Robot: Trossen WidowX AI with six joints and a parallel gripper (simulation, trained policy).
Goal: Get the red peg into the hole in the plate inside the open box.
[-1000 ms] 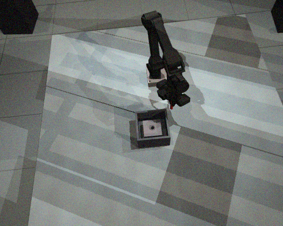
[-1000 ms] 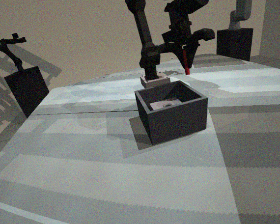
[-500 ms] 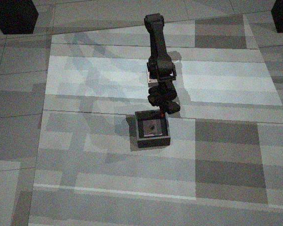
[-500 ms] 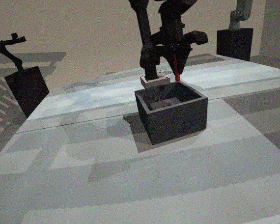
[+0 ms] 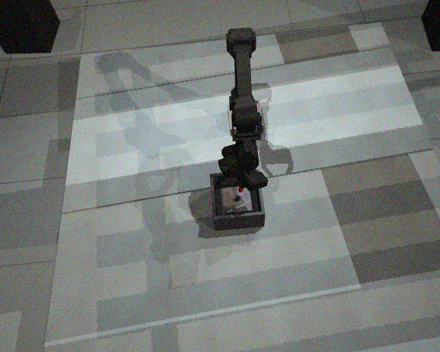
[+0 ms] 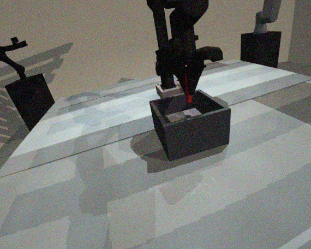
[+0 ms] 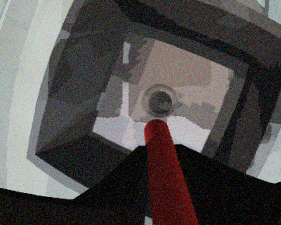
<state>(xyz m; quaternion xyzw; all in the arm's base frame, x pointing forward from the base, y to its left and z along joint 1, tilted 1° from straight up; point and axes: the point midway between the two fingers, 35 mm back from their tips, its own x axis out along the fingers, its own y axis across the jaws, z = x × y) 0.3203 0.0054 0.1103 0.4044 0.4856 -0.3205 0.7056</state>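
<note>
My gripper tip is 2 cm below the red peg and 1 cm past it. Also, from my gripper tip: box 9 cm below, 2 cm to the right, 2 cm ahead.
</note>
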